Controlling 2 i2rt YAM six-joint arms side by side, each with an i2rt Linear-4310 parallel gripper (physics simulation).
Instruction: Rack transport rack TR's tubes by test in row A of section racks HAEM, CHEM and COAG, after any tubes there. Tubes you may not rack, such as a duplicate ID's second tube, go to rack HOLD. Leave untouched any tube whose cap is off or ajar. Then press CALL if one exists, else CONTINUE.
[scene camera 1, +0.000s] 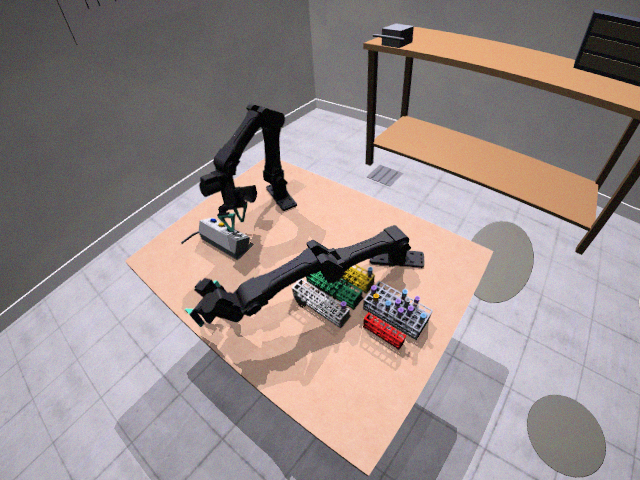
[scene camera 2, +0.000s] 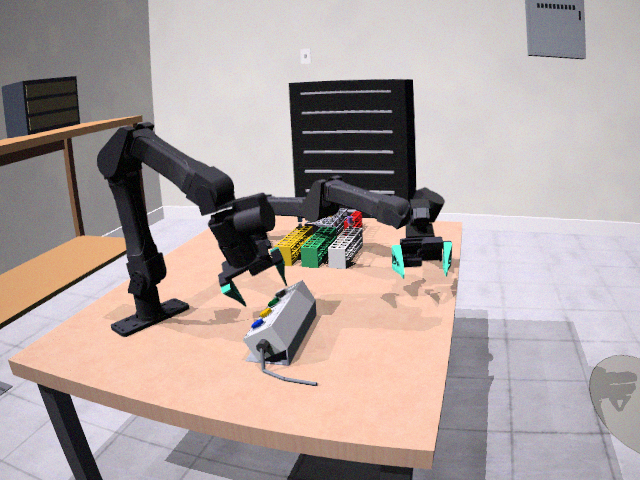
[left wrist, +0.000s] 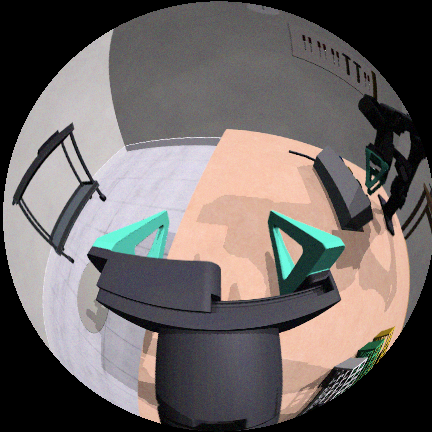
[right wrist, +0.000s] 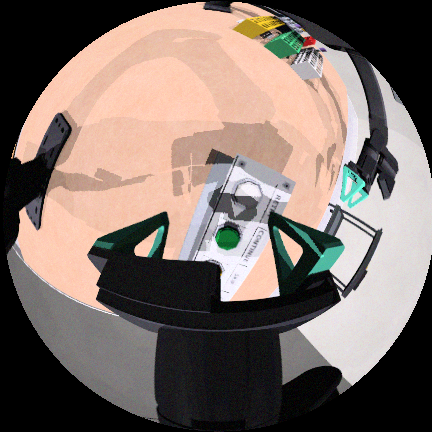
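Seen in the pictures: left gripper, fingertip midpoint: (scene camera 1: 195, 299) (scene camera 2: 425, 275) (left wrist: 218, 215) (right wrist: 345, 203); right gripper, fingertip midpoint: (scene camera 1: 237, 226) (scene camera 2: 266, 295) (left wrist: 367, 190) (right wrist: 218, 216); left arm's base at its link origin: (scene camera 1: 396, 258) (scene camera 2: 257, 240); right arm's base at its link origin: (scene camera 1: 281, 196) (scene camera 2: 150, 318) (left wrist: 385, 213) (right wrist: 39, 175).
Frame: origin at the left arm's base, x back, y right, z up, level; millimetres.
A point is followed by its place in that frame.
The button box (scene camera 1: 219, 240) @[x -40, y 671, z 53 mm] (scene camera 2: 297, 322) @[x -27, y 709, z 47 mm] (left wrist: 341, 187) @[x -50, y 658, z 46 mm] has a green button (right wrist: 228, 238) @[x 12, y 641, z 70 mm] beside the label CONTINUE and a pale one (right wrist: 247, 191) @[x -8, y 593, z 69 mm] by RETRY. Yellow (scene camera 2: 265, 312) @[x 33, y 699, z 72 mm] and blue (scene camera 2: 257, 323) @[x 52, y 741, z 71 mm] buttons sit farther along. My right gripper (scene camera 2: 265, 294) @[x 23, y 613, z 71 mm] (right wrist: 218, 216) @[x 23, y 613, z 71 mm] is open and empty just above the box. My left gripper (scene camera 2: 424, 276) @[x -323, y 639, z 80 mm] (left wrist: 218, 215) @[x -323, y 639, z 80 mm] is open and empty, away from the racks. The large grey rack (scene camera 1: 392, 319) @[x -261, y 8, z 7 mm] holds several purple, light blue and yellow capped tubes. The white rack (scene camera 1: 320, 305) @[x -268, y 235, z 58 mm] shows a purple-capped tube (scene camera 1: 343, 304) @[x -276, y 163, z 93 mm], the yellow rack (scene camera 1: 361, 277) @[x -113, y 121, z 14 mm] a blue-capped one (scene camera 1: 370, 270) @[x -139, y 93, z 93 mm]. Rack labels are unreadable.
The green rack (scene camera 1: 347, 295) @[x -220, y 157, z 58 mm] stands between the white and yellow racks, partly under my left arm. The red rack (scene camera 1: 383, 330) @[x -328, y 37, z 57 mm] stands beside the grey rack and shows no tubes. A cable (scene camera 2: 289, 379) @[x 12, y 849, z 6 mm] runs from the button box. The left gripper is near the table's edge.
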